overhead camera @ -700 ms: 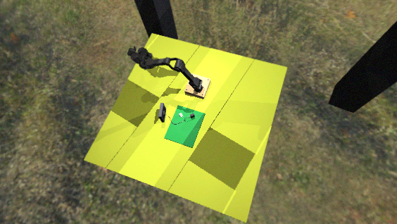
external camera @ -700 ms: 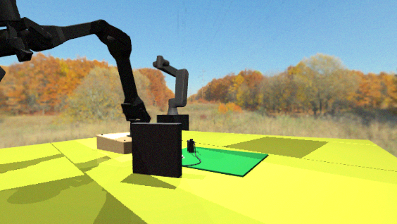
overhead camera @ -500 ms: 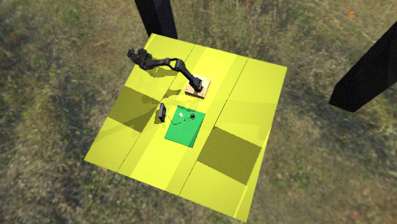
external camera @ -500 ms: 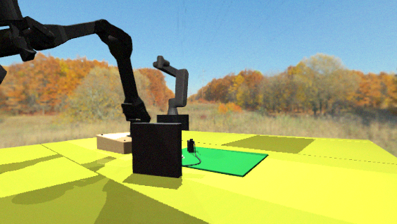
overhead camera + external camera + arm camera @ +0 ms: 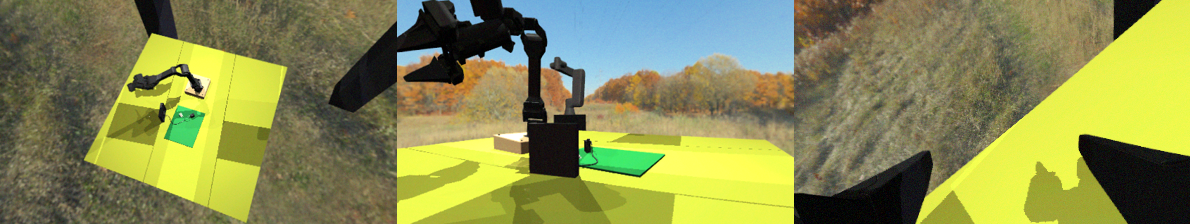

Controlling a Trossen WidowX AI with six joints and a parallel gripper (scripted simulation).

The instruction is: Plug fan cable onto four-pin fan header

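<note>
Right now the black fan plug is 49 cm to the left of my gripper tip, 20 cm below it and 1 cm behind it. The rest, counted from my gripper tip: green board: 47 cm to the left, 24 cm below, 9 cm ahead; then white four-pin header: 40 cm to the left, 23 cm below, 2 cm ahead; then fan: 28 cm to the left, 17 cm below, 8 cm ahead.
</note>
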